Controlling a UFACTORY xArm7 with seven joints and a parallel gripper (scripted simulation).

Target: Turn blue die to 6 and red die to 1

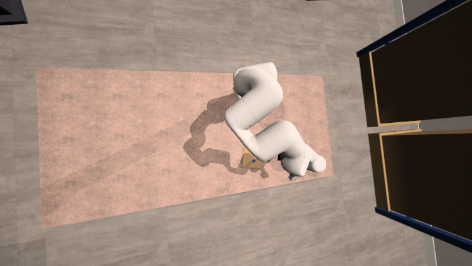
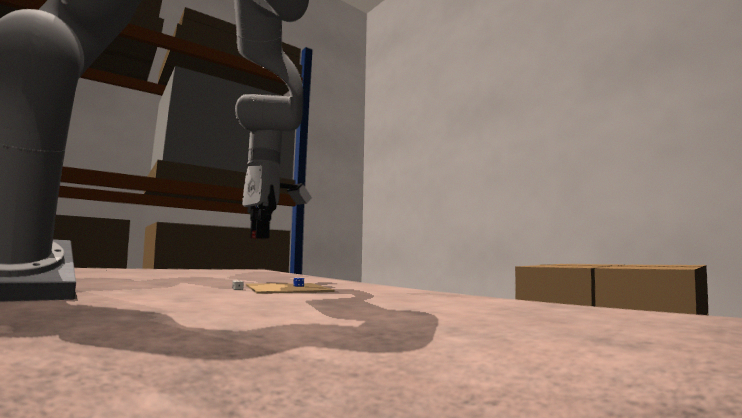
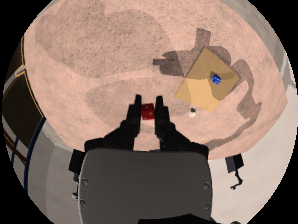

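Now: the white die 12 cm behind my hand, 11 cm to the right of it and 11 cm below it. From my hand the other things lie so: tan mat (15 cm to the right, 12 cm below, 3 cm behind); red die (1 cm below, 1 cm behind); blue die (15 cm to the right, 11 cm below).
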